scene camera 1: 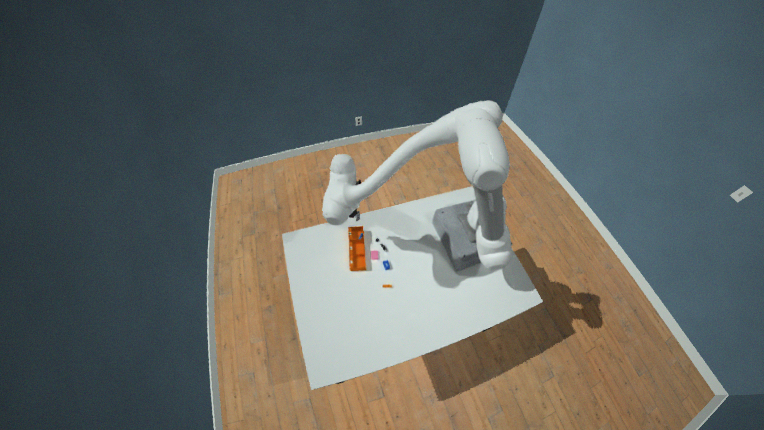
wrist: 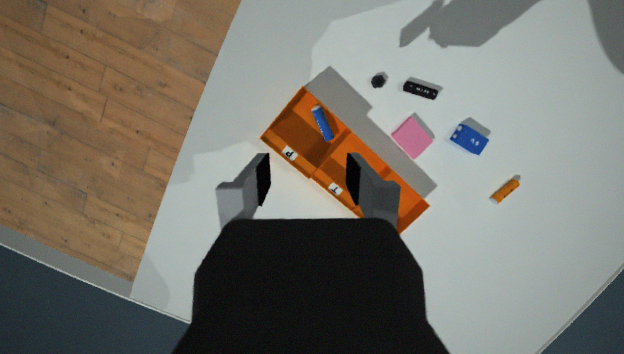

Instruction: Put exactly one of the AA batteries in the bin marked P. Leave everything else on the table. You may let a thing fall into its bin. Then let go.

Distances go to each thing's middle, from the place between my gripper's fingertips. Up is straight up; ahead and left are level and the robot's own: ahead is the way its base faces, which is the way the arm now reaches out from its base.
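The pink block [wrist: 409,135] is 140 mm to the left of my hand, 70 mm behind it and 200 mm below it. Then I consider the orange bin tray [wrist: 294,134], which is 20 mm ahead of my hand, 80 mm to the left of it and 180 mm below it. Going by their middles, the orange bin tray is the nearest to my hand of the things named here.
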